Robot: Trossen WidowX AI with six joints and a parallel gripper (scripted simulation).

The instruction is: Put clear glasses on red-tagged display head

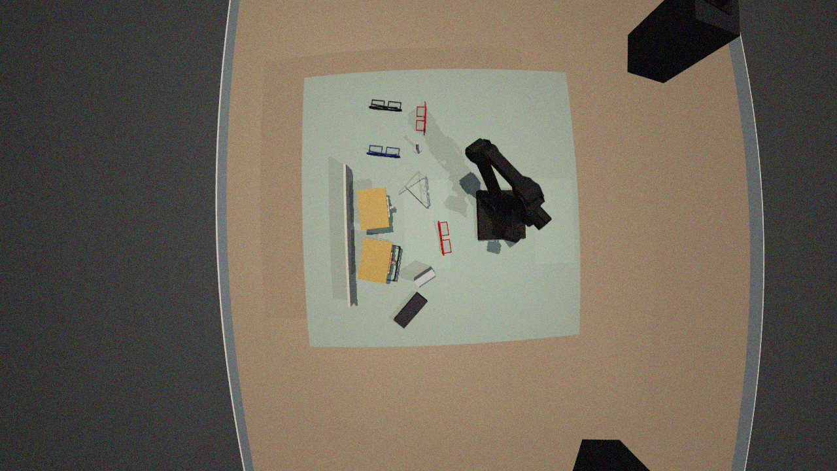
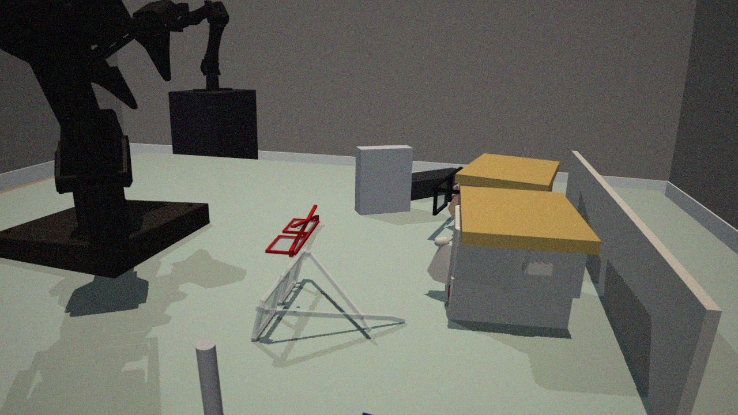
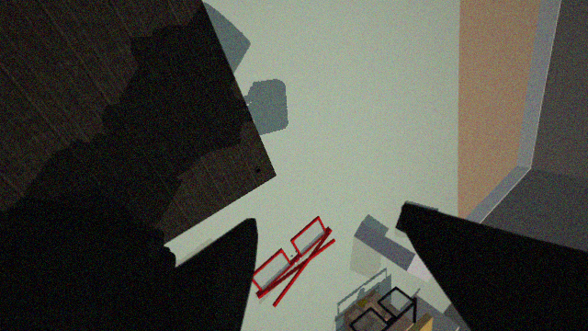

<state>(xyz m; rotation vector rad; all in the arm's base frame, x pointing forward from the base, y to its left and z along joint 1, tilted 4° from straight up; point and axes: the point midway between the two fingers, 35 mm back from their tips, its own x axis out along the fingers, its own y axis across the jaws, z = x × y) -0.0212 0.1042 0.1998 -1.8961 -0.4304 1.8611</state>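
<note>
Now: gripper tip 380 mm short of the pale round peg, 310 mm to the left of it and 180 mm above it. The rest, counted from my gripper tip: wall panel (610 mm ahead, 150 mm below, 120 mm to the left); dark block (410 mm to the left, 300 mm ahead, 180 mm below); white box (260 mm ahead, 240 mm to the left, 150 mm below).
</note>
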